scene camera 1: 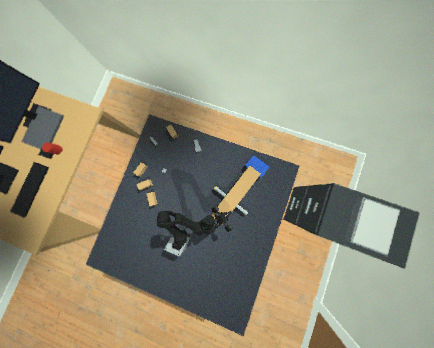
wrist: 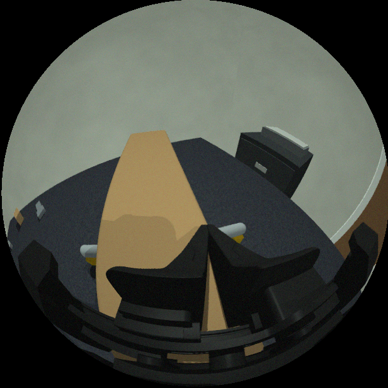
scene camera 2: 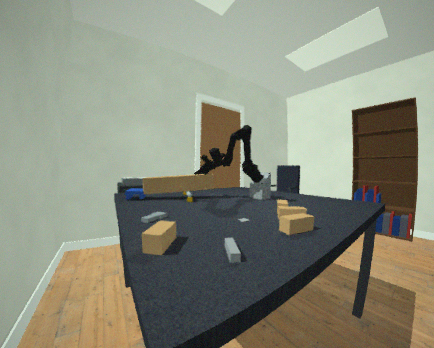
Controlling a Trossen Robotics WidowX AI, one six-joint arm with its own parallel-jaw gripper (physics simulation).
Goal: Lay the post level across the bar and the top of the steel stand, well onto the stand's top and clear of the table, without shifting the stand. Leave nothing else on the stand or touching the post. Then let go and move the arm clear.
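Note:
The long wooden post point(scene camera 1: 240, 190) point(scene camera 2: 172, 184) point(wrist: 140, 185) lies across the grey bar point(scene camera 1: 239, 208) point(scene camera 2: 188, 193) point(wrist: 235, 230) on its yellow supports and looks close to level in scene camera 2. Its far end meets or overlaps the near edge of the blue stand point(scene camera 1: 257, 164) point(scene camera 2: 135, 193) in scene camera 1; whether it touches the stand's top cannot be told. The stand is hidden behind the post in the wrist view. My gripper point(scene camera 1: 218, 212) point(scene camera 2: 196, 173) point(wrist: 206, 229) is shut and empty, its fingertips at the top of the post's near end, apparently touching it.
Wooden blocks point(scene camera 1: 172, 132) point(scene camera 2: 159, 237) and grey pieces point(scene camera 1: 197, 145) point(scene camera 2: 232, 250) lie on the dark table point(scene camera 1: 200, 295) point(scene camera 2: 190, 290), away from the post. A small white piece point(scene camera 1: 164, 170) point(scene camera 2: 243, 220) lies among them. A dark cabinet point(scene camera 1: 325, 207) point(wrist: 270, 170) stands beyond the table's edge.

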